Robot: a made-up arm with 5 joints. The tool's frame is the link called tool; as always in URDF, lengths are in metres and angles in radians.
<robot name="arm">
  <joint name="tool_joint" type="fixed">
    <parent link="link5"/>
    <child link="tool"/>
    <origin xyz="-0.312 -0.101 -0.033" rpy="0 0 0"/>
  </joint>
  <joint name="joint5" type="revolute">
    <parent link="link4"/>
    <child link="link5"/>
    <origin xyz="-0.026 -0.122 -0.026" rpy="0 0 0"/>
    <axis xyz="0 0 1"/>
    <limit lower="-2.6" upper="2.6" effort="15" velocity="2.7"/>
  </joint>
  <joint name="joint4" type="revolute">
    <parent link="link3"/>
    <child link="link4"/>
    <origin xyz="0.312 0.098 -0.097" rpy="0 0 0"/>
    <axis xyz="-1 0 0"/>
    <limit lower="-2.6" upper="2.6" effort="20" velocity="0.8"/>
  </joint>
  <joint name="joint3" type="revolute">
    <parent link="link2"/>
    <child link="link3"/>
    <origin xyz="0.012 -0.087 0.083" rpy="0 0 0"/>
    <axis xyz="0 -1 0"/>
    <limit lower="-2.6" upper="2.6" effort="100" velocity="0.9"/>
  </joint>
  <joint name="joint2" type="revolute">
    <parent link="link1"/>
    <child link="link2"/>
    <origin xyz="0.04 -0.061 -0.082" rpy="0 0 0"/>
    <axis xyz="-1 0 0"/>
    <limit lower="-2.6" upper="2.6" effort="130" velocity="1.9"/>
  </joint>
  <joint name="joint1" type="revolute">
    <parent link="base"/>
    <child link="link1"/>
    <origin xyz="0 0 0.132" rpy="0 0 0"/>
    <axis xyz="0 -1 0"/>
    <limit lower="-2.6" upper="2.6" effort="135" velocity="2.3"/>
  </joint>
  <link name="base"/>
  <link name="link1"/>
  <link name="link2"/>
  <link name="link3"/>
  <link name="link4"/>
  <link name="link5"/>
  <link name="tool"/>
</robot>
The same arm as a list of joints. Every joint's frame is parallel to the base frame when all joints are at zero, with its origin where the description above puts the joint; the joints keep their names.
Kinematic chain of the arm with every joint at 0, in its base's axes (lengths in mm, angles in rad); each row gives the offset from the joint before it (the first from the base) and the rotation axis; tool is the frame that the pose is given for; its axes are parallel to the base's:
joint1: xyz 0 0 132 axis -y
joint2: xyz 40 -61 -82 axis -x
joint3: xyz 12 -87 83 axis -y
joint4: xyz 312 98 -97 axis -x
joint5: xyz -26 -122 -26 axis +z
tool: xyz -312 -101 -33
Joint limits (rad, base to tool): -2.6..2.6 -2.6..2.6 -2.6..2.6 -2.6..2.6 -2.6..2.6

